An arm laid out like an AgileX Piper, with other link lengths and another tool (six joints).
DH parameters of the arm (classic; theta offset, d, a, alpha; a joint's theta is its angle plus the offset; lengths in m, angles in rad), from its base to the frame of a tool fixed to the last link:
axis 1: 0 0.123 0 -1.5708
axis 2: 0.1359 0 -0.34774 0
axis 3: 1.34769 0 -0.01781 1.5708
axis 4: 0 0.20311 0 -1.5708
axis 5: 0 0 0 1.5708
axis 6: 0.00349 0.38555 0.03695 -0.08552
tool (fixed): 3.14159 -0.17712 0 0
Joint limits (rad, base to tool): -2.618..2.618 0..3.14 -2.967..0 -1.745..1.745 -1.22..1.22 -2.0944..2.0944
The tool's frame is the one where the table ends.
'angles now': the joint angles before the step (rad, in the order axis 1, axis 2, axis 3, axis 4, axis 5, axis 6). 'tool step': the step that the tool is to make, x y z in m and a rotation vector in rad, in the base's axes. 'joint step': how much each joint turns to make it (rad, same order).
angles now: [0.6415 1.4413 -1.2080 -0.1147 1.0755 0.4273]
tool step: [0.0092 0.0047 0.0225 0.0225 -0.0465 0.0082]
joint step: [-0.0001 -0.0021 -0.0974 -0.0039 0.0475 -0.0146]
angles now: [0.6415 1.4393 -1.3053 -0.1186 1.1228 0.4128]
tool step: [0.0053 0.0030 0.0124 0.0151 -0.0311 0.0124]
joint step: [-0.0001 -0.0015 -0.0505 0.0000 0.0165 -0.0160]
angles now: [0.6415 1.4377 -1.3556 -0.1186 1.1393 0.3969]
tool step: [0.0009 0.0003 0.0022 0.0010 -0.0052 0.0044]
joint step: [-0.0003 0.0000 -0.0093 0.0001 0.0040 -0.0057]
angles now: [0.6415 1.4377 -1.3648 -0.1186 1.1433 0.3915]
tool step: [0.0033 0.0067 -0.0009 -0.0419 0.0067 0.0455]
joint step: [0.0331 0.0341 -0.0346 -0.0215 0.0295 -0.0183]
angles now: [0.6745 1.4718 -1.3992 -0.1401 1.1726 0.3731]
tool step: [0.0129 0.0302 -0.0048 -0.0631 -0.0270 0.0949]
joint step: [0.1001 0.0875 -0.0691 -0.0669 0.0040 0.0046]
